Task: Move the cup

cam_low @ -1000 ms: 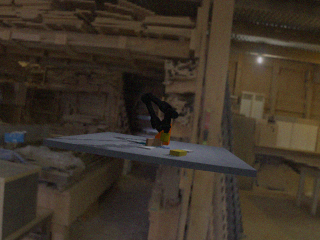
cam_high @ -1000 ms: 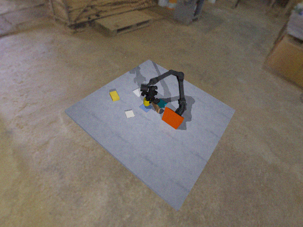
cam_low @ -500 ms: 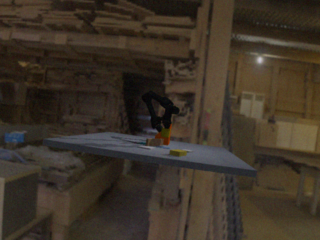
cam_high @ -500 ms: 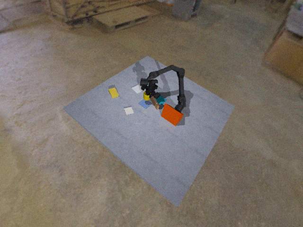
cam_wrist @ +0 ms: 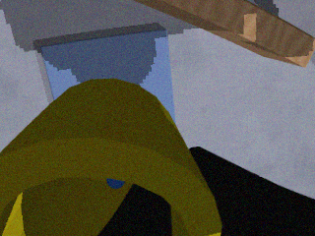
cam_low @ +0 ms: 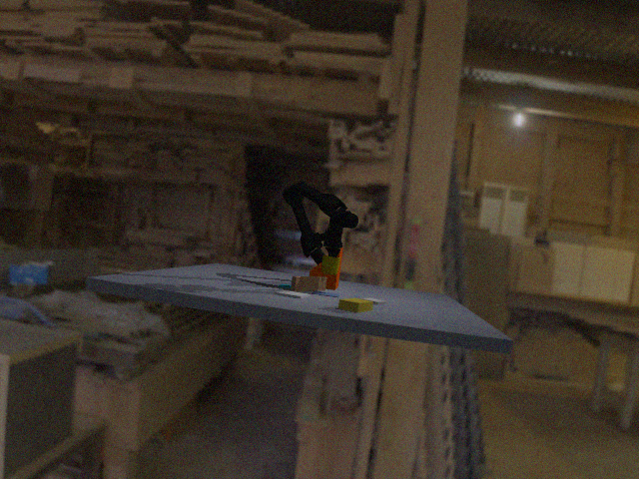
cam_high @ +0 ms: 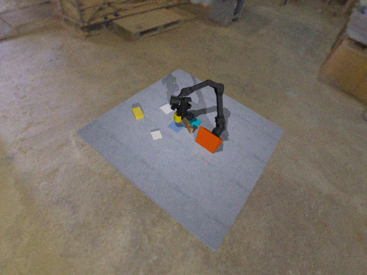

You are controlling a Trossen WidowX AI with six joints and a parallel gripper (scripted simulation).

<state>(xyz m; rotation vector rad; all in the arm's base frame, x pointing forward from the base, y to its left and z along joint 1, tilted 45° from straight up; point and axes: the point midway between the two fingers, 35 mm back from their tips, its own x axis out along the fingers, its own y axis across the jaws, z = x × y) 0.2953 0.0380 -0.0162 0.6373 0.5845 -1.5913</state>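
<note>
Right now my gripper tip is 60 mm past the cyan block, 150 mm to the left of it and 120 mm above it. From my gripper tip the other things lie so: yellow cup: 20 mm ahead; brown wooden block: 10 mm behind, 70 mm to the right, 100 mm below; blue marble: 30 mm ahead, 20 mm to the left, 20 mm below.
</note>
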